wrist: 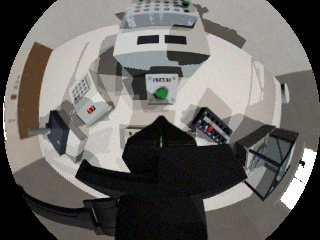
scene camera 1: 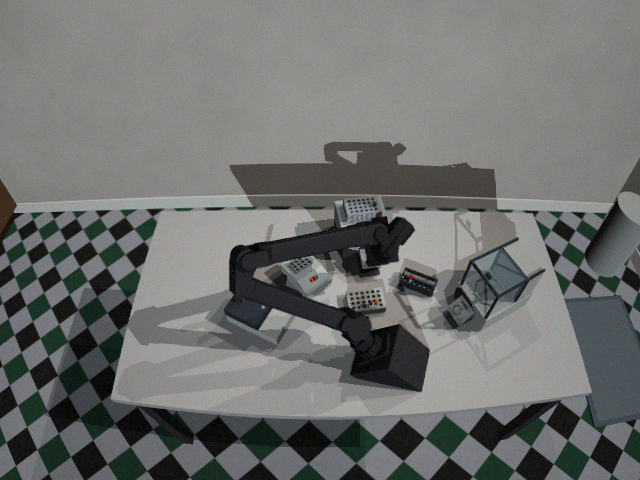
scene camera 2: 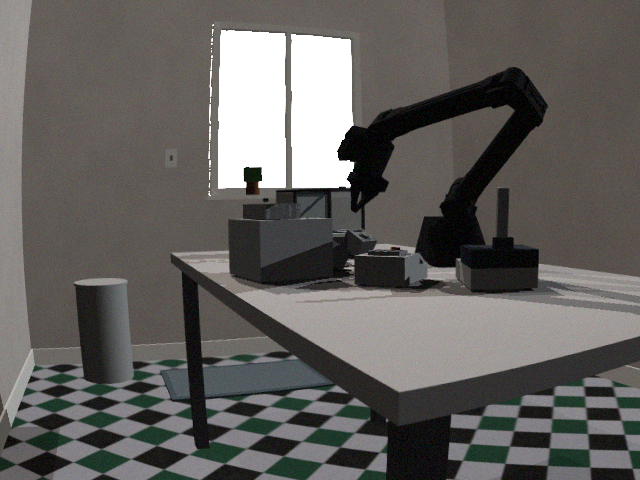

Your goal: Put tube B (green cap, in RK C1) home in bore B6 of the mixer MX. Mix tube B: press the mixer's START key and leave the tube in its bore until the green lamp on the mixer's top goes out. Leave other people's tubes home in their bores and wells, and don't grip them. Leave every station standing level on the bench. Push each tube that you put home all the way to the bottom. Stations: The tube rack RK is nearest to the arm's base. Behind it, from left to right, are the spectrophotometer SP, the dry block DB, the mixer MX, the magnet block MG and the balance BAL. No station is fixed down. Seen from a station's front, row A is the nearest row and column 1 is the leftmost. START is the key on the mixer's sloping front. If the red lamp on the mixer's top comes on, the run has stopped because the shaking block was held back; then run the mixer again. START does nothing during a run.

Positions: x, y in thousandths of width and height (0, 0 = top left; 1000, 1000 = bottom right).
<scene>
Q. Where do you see a spectrophotometer SP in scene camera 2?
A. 752, 557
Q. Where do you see a mixer MX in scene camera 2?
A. At 445, 520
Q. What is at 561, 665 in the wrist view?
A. My gripper.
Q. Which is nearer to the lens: the balance BAL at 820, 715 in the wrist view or the spectrophotometer SP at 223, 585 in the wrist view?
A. The balance BAL.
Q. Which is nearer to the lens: the balance BAL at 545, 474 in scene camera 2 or the dry block DB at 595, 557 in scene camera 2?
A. The dry block DB.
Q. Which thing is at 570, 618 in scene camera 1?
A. A tube rack RK.
</scene>
